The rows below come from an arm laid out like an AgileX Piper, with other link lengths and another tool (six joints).
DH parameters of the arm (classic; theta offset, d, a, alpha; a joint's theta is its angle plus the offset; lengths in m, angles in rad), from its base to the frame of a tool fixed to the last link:
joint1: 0 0.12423 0 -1.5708
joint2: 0.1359 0 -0.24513 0
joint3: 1.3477 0 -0.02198 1.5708
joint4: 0 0.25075 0 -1.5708
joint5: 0 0 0 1.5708
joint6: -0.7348 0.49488 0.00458 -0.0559
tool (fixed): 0 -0.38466 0 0
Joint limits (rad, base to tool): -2.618..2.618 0..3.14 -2.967..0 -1.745..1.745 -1.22..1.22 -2.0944..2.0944
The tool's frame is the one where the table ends.
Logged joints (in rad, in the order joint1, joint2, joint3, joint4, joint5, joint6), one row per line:
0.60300, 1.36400, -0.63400, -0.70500, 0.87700, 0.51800
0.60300, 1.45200, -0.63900, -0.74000, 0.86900, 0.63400
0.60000, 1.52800, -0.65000, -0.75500, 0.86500, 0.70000
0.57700, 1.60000, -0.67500, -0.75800, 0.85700, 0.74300
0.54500, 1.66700, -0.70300, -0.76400, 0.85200, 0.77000
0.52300, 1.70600, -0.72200, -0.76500, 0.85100, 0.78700
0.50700, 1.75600, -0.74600, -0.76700, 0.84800, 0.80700
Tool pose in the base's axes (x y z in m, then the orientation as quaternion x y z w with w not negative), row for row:
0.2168, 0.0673, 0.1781, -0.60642, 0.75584, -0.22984, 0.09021
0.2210, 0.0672, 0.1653, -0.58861, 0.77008, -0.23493, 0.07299
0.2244, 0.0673, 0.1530, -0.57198, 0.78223, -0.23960, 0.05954
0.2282, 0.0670, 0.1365, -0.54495, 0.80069, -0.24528, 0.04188
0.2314, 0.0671, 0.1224, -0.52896, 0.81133, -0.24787, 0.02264
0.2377, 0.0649, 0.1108, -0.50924, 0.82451, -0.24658, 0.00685
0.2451, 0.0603, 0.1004, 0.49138, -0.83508, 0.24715, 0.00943
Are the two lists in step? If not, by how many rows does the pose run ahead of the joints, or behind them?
The pose runs 2 rows behind the joints: the pose in row i belongs to the joints in row i - 2.
